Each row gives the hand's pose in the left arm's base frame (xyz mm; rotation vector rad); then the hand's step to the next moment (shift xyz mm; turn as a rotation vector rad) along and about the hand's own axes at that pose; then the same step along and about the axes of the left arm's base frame.
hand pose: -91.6 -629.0 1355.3 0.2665 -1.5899 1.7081
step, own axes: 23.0 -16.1 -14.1 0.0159 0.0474 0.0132
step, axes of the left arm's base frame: -0.4 20.6 23.7 -0.0461 -0.0023 -0.0234
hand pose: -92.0 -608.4 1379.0 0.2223 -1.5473 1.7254
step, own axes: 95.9 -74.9 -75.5 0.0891 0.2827 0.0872
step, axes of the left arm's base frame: 11.4 105.0 96.7 -0.2740 -0.0236 -0.1407
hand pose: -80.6 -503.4 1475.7 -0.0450 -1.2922 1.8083
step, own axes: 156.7 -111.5 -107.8 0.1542 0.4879 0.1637
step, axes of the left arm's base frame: 27.6 191.6 105.6 -0.4796 -0.0504 -0.2367
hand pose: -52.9 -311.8 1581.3 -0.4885 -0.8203 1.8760
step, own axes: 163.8 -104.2 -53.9 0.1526 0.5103 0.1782
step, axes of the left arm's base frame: 30.5 194.7 42.1 -0.5025 -0.0628 -0.2430
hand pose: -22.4 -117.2 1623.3 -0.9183 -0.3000 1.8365
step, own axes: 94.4 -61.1 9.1 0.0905 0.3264 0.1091
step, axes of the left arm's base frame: 16.9 111.5 -1.4 -0.3166 -0.0473 -0.1555
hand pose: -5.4 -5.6 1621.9 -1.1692 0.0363 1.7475
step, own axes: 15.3 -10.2 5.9 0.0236 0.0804 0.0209
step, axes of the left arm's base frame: 2.8 18.9 -3.1 -0.0740 -0.0137 -0.0424
